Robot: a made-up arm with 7 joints.
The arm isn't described. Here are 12 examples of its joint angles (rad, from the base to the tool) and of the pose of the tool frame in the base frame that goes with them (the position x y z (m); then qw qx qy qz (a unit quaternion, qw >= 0)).
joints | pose
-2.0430 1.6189 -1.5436 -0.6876 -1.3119 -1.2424 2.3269 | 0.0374 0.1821 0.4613 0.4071 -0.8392 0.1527 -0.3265
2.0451 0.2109 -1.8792 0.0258 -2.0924 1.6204 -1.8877 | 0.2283 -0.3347 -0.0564 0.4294 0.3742 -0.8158 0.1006
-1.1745 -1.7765 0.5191 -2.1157 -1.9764 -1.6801 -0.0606 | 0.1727 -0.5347 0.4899 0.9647 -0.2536 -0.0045 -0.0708
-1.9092 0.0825 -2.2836 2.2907 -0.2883 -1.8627 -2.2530 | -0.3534 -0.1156 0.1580 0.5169 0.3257 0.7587 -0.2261
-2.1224 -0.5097 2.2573 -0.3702 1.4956 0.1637 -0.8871 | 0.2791 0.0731 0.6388 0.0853 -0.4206 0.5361 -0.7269
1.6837 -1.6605 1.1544 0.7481 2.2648 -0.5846 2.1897 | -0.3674 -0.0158 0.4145 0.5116 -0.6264 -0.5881 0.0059
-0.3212 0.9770 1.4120 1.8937 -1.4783 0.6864 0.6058 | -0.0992 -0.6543 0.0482 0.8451 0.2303 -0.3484 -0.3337
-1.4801 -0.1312 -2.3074 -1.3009 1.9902 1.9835 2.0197 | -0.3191 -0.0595 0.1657 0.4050 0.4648 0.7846 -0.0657
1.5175 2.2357 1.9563 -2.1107 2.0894 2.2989 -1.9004 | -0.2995 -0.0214 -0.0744 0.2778 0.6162 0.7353 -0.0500
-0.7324 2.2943 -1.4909 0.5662 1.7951 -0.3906 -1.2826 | -0.3196 0.1482 -0.0776 0.3658 0.1616 -0.0845 -0.9126
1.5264 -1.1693 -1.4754 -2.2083 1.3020 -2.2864 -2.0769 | 0.2315 -0.2435 0.3235 0.2705 -0.5438 0.7939 -0.0268
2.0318 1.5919 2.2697 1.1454 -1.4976 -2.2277 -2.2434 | 0.0983 -0.2324 -0.0448 0.5887 0.1184 0.6485 0.4679
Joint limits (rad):
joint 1: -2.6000..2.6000
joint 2: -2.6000..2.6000
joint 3: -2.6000..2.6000
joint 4: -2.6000..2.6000
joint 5: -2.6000..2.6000
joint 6: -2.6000..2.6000
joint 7: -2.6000..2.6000
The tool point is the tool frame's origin. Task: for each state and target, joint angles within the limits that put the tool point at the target. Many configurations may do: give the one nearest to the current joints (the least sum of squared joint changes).
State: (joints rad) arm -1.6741 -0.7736 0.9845 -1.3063 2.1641 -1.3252 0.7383
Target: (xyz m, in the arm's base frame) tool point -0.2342 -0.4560 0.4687
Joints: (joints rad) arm -1.2232 -0.7987 0.7044 -1.5070 2.0506 -0.9434 0.6948
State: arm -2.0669 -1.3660 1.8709 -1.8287 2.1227 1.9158 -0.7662
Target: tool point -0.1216 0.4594 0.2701
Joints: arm -2.6000 -1.1182 2.4057 -1.3069 2.1642 1.5074 -0.5246
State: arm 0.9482 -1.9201 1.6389 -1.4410 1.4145 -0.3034 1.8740
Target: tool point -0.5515 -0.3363 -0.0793
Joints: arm 0.5933 -1.9077 1.6611 -1.4135 1.3797 -0.0756 1.9107
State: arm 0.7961 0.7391 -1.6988 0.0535 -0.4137 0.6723 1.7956
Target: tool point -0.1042 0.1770 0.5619
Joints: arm 1.0027 1.0556 -1.1742 -0.6292 0.2490 0.1555 1.6878
